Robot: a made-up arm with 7 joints.
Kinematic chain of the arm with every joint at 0, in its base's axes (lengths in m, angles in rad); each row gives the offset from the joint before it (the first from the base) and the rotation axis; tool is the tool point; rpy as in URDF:
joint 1: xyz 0 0 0.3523 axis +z
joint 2: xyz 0 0 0 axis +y
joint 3: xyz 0 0 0.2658 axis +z
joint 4: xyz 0.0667 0 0 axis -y
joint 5: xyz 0.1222 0 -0.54 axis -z
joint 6: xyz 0 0 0 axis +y
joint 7: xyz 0.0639 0 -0.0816 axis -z
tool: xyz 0 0 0 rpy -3.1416 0 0
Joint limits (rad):
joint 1: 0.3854..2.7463
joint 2: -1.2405..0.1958
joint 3: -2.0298..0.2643
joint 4: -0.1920..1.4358
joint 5: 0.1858..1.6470
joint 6: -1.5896..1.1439
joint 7: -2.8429..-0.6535
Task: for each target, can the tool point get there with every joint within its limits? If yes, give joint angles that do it. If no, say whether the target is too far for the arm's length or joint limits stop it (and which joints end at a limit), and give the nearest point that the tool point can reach.
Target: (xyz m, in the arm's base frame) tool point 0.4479 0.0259 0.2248
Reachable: yes | joints 0.6077 -0.6729 -0.8005 0.2083 1.2373 0.6072 -1.4284
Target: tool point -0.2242 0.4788 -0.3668
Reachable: no: joint limits stop it (at a limit: joint 2, joint 5) | nearest point -0.1588 0.3392 -0.0047 | short by 0.394 m
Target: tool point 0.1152 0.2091 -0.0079
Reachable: yes | joints 2.2509 -0.2810 -1.6197 0.0485 1.0145 0.6366 -0.9485
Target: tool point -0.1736 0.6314 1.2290
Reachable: no: too far | nearest point -0.1264 0.4597 0.9906 | short by 0.298 m
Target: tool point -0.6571 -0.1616 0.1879
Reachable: no: joint limits stop it (at a limit: joint 1, joint 2, joint 3, joint 6) | nearest point -0.6134 0.0273 0.1928 | short by 0.194 m
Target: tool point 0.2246 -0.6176 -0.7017
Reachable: no: too far | nearest point 0.1810 -0.4978 0.0204 | short by 0.733 m
